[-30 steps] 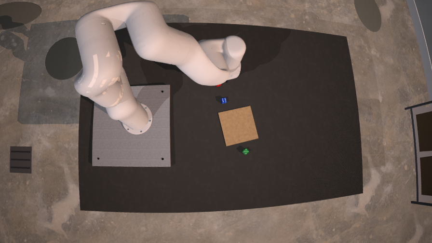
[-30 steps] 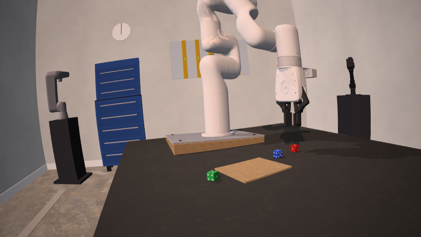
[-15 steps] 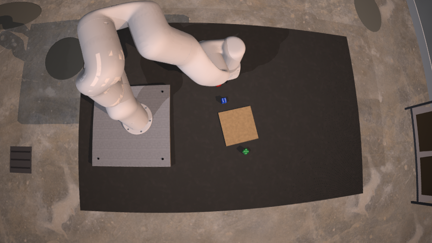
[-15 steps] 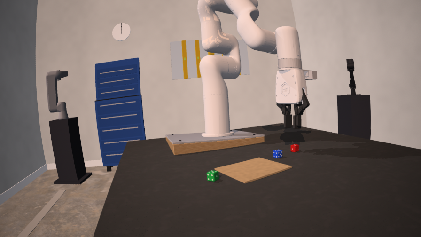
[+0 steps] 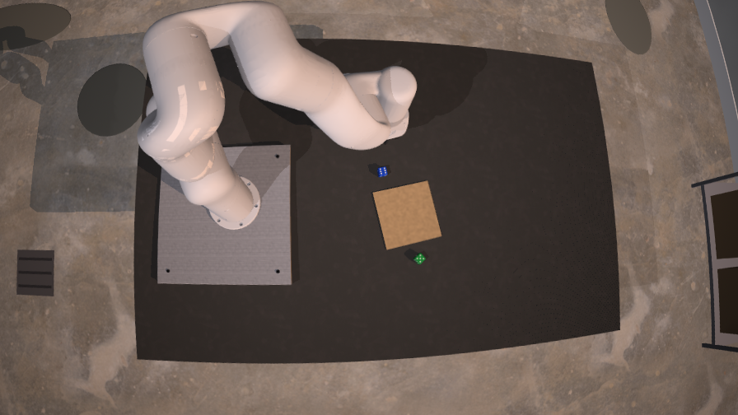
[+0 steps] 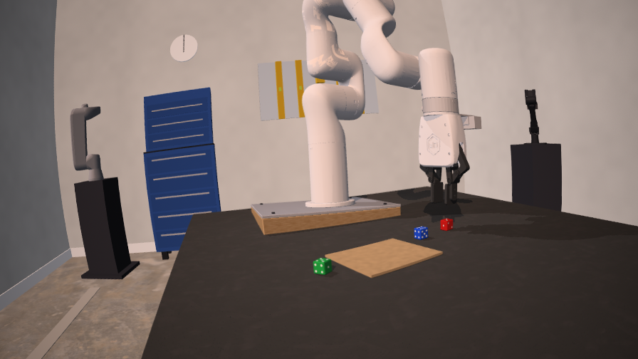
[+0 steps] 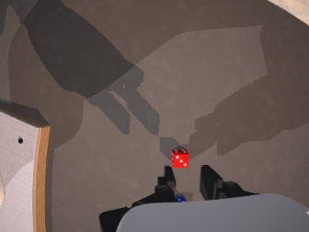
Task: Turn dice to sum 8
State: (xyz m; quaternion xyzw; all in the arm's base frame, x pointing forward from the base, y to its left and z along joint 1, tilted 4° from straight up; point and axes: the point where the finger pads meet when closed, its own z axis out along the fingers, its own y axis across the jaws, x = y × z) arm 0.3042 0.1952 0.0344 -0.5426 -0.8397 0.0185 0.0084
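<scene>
Now: hand 1 cm to the right of the red die and 6 cm above it. Round my hand: tan mat: 11 cm ahead, 15 cm to the right, 7 cm below; green die: 15 cm ahead, 26 cm to the right, 6 cm below; blue die: 3 cm ahead, 6 cm to the right, 6 cm below.
</scene>
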